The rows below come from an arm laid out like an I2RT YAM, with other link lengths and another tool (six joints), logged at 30 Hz.
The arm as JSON. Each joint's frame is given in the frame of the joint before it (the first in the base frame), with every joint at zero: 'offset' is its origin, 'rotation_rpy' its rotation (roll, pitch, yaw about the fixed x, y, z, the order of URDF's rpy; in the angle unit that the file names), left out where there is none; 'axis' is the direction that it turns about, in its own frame. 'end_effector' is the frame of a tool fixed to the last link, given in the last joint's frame.
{
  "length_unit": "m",
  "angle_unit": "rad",
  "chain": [
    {
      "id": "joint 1",
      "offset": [
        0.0,
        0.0,
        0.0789
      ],
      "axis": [
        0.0,
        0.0,
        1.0
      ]
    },
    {
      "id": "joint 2",
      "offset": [
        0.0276,
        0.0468,
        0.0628
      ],
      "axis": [
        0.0,
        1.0,
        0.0
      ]
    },
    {
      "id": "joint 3",
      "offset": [
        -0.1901,
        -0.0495,
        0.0
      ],
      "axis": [
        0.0,
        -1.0,
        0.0
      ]
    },
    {
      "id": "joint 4",
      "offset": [
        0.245,
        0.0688,
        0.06
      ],
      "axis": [
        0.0,
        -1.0,
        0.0
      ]
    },
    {
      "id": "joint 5",
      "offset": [
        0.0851,
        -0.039,
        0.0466
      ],
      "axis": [
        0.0,
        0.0,
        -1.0
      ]
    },
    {
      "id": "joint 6",
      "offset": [
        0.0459,
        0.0,
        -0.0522
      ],
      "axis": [
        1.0,
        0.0,
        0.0
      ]
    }
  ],
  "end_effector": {
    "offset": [
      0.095,
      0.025,
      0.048
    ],
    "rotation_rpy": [
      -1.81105,
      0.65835,
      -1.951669
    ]
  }
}
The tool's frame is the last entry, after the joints.
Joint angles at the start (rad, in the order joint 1, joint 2, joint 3, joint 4, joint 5, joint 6):
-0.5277 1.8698 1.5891 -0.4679 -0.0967 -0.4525
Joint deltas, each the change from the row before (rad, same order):
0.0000 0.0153 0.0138 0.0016 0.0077 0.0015
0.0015 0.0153 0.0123 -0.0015 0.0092 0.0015
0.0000 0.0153 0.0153 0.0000 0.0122 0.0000
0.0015 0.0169 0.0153 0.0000 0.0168 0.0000
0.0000 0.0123 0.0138 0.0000 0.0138 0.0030
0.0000 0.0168 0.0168 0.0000 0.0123 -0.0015
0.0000 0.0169 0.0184 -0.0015 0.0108 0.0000
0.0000 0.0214 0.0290 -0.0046 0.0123 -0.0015
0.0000 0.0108 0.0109 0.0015 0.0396 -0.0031
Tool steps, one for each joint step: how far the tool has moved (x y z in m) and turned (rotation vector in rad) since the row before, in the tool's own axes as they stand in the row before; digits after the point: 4 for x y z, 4 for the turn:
0.0001 -0.0014 0.0034 0.0014 0.0075 0.0020
-0.0002 0.0002 0.0037 -0.0026 0.0090 0.0001
0.0006 -0.0016 0.0035 0.0028 0.0118 0.0009
0.0004 -0.0009 0.0042 0.0024 0.0156 -0.0002
0.0009 -0.0021 0.0028 0.0037 0.0130 0.0042
0.0004 -0.0015 0.0038 0.0033 0.0119 -0.0005
0.0002 -0.0017 0.0034 0.0025 0.0105 0.0008
-0.0001 -0.0037 0.0031 0.0061 0.0112 0.0003
0.0039 -0.0022 0.0049 0.0115 0.0380 0.0003

